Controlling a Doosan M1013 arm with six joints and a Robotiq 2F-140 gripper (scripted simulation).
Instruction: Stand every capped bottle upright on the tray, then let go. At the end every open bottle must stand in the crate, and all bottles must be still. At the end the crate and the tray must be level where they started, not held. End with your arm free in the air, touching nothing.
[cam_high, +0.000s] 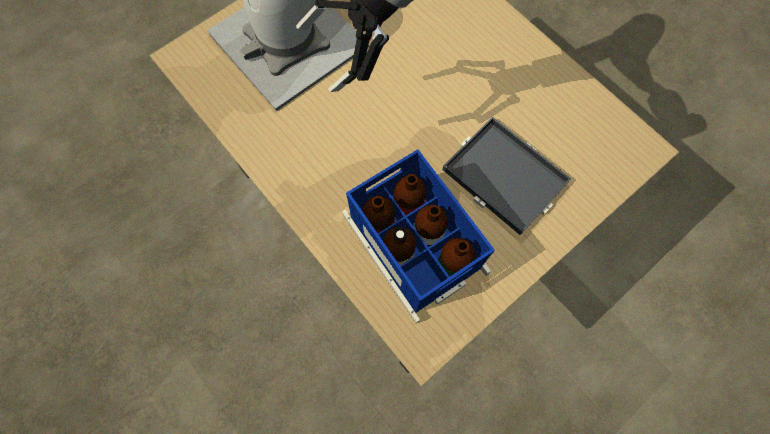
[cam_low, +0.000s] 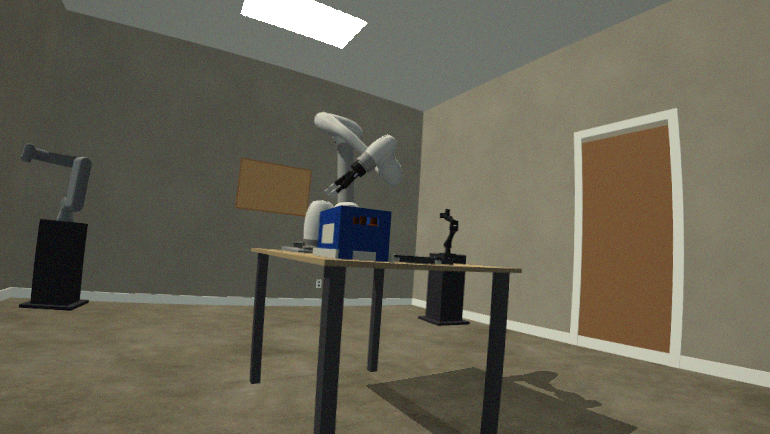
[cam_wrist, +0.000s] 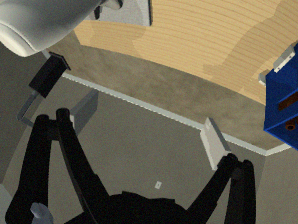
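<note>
Right now the capped bottle is 380 mm ahead of my hand, 200 mm below it and 50 mm to the right of it. From my hand the other things lie so: blue crate: 380 mm ahead, 210 mm below; then dark grey tray: 350 mm ahead, 290 mm to the left, 280 mm below; then uncapped bottle: 370 mm ahead, 200 mm below, 40 mm to the left.
</note>
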